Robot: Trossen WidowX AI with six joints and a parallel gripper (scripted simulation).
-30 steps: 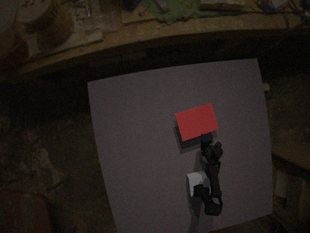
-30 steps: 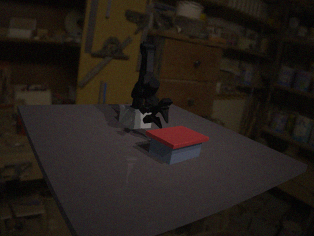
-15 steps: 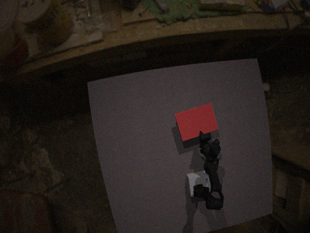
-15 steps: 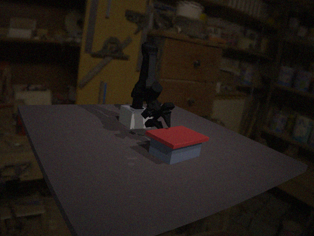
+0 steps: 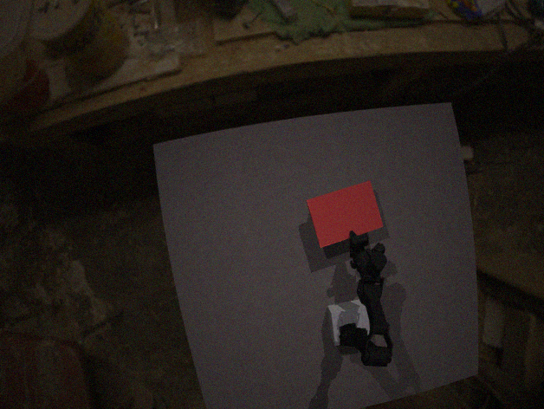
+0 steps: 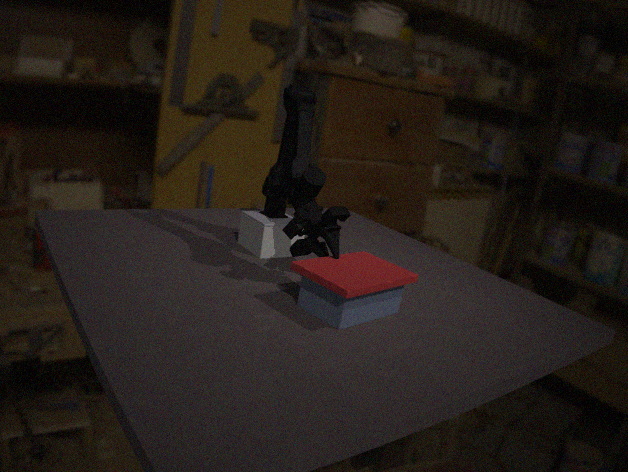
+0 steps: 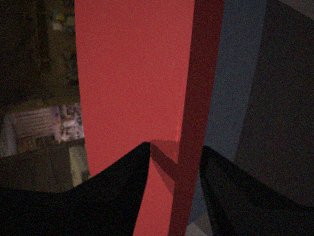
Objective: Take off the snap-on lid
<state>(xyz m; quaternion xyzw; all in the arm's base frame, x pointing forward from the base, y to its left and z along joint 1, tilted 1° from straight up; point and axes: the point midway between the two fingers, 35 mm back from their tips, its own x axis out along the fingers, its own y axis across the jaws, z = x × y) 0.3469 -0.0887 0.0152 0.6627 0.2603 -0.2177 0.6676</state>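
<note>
Right now the red lid is 8 cm ahead of my gripper tip and 1 cm above it. Round my gripper tip: blue storage box (7 cm ahead, 4 cm below).
</note>
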